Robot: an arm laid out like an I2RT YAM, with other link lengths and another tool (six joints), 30 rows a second.
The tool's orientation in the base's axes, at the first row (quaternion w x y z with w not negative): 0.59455 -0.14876 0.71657 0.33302
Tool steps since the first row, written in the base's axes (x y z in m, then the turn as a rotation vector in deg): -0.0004 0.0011 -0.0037 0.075 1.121 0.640; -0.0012 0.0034 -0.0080 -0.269 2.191 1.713; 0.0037 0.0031 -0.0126 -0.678 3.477 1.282; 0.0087 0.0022 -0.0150 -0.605 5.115 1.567; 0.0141 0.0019 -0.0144 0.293 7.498 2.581; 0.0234 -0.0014 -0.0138 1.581 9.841 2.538
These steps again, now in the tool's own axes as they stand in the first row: 0.0038 -0.0001 0.0007 -0.422 0.969 0.744; 0.0085 0.0008 0.0019 -1.162 2.286 1.109; 0.0116 -0.0038 0.0057 -0.415 3.350 1.673; 0.0125 -0.0082 0.0091 -0.405 4.593 2.779; 0.0105 -0.0115 0.0129 -1.157 6.100 4.942; 0.0070 -0.0194 0.0177 -1.008 7.022 7.447
